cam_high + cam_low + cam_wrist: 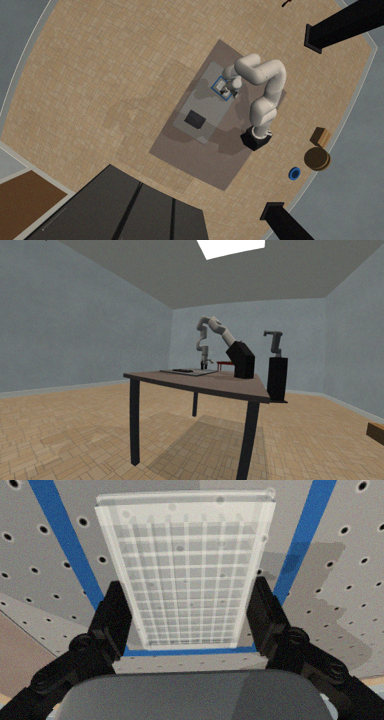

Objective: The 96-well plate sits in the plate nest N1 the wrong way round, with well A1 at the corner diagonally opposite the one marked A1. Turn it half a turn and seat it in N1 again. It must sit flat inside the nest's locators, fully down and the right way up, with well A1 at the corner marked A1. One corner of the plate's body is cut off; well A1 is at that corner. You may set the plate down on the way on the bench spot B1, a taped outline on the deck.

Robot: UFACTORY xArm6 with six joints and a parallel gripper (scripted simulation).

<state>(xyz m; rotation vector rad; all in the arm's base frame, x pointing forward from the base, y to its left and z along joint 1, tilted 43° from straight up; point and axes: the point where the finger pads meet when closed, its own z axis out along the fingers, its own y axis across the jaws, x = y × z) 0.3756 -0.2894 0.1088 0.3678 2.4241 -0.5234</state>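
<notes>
Now: the dark plate nest N1 200 mm ahead of my hand, 340 mm to the left of it and 10 mm below it. Round my hand: A1 corner mark (140 mm ahead, 410 mm to the left, 10 mm below); then 96-well plate (10 mm below).
</notes>
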